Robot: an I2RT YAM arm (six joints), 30 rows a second.
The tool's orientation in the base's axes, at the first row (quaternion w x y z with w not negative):
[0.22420, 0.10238, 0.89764, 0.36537]
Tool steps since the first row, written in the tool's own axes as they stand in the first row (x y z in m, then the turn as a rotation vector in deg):
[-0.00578, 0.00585, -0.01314, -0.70, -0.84, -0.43]
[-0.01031, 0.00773, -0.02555, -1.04, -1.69, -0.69]
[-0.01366, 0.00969, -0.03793, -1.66, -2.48, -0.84]
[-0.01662, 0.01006, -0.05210, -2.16, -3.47, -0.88]
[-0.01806, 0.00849, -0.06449, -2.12, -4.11, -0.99]
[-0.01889, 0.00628, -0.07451, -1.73, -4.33, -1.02]
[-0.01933, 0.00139, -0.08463, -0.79, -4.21, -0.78]
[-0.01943, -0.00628, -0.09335, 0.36, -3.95, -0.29]
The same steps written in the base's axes. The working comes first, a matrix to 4 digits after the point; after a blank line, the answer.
The tool's axes in the first row as the columns of a matrix, in the base's axes (used below as rounded here):
[-0.8785, 0.0200, 0.4773]
[0.3476, 0.7120, 0.6100]
[-0.3277, 0.7018, -0.6325]

[-0.00108, -0.00586, 0.01431, 0.39, -1.10, -0.09]
[-0.00298, -0.01367, 0.02496, 0.55, -1.99, -0.41]
[-0.00591, -0.02099, 0.03527, 1.01, -2.86, -0.67]
[-0.01007, -0.03040, 0.04546, 1.41, -3.76, -1.17]
[-0.01475, -0.03957, 0.05267, 1.31, -4.27, -1.56]
[-0.01884, -0.04755, 0.05773, 0.95, -4.31, -1.83]
[-0.02338, -0.05735, 0.06084, 0.24, -3.75, -2.20]
[-0.02761, -0.06817, 0.06100, -0.53, -2.86, -2.71]

